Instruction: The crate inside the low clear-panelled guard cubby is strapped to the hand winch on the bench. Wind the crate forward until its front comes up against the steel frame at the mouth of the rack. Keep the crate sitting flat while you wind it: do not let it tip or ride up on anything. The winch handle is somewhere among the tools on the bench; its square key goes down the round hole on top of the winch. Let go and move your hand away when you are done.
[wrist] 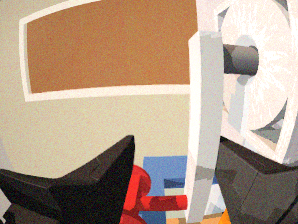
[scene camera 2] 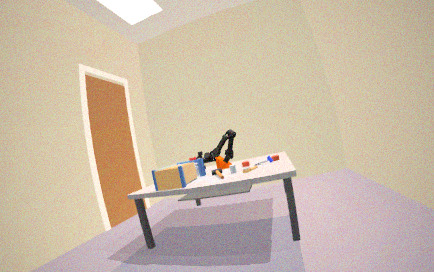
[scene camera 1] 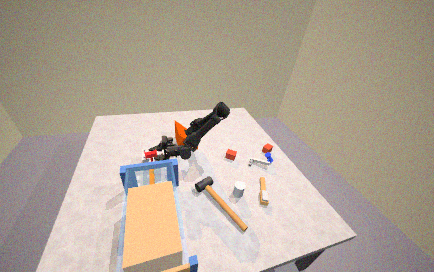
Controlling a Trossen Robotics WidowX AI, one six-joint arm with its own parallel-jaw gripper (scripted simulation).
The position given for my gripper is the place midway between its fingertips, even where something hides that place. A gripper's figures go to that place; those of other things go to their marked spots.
Labels:
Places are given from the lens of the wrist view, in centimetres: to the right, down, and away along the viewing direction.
my gripper (wrist: 171, 140): 2, 2, 10
grey hand winch (wrist: 251, 104): 6, 0, 7

